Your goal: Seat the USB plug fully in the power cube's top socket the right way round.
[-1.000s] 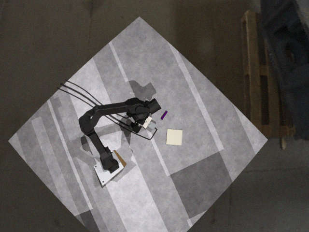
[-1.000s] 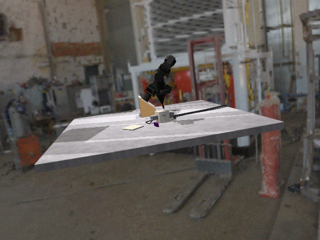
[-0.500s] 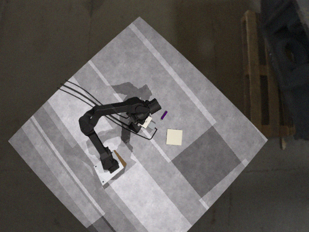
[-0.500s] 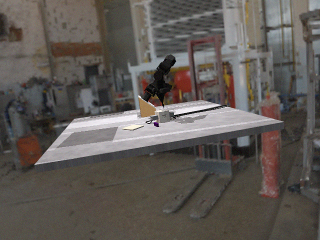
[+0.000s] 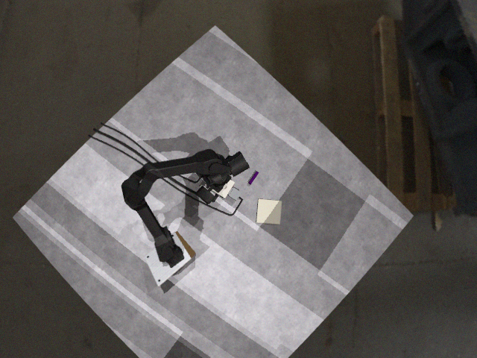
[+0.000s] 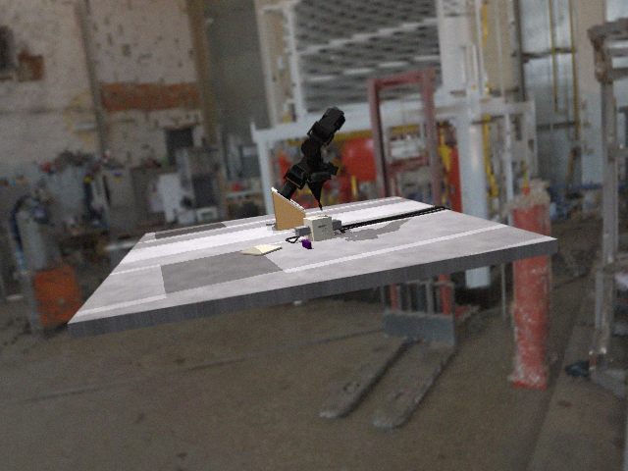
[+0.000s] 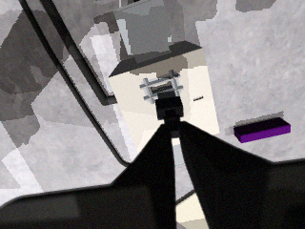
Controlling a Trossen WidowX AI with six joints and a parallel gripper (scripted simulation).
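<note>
Now: gripper tip 20 mm above the dark USB plug. Also, from my gripper tip: small purple block (140 mm ahead, 60 mm to the right, 120 mm below); then cream flat pad (100 mm ahead, 210 mm to the right, 130 mm below).
</note>
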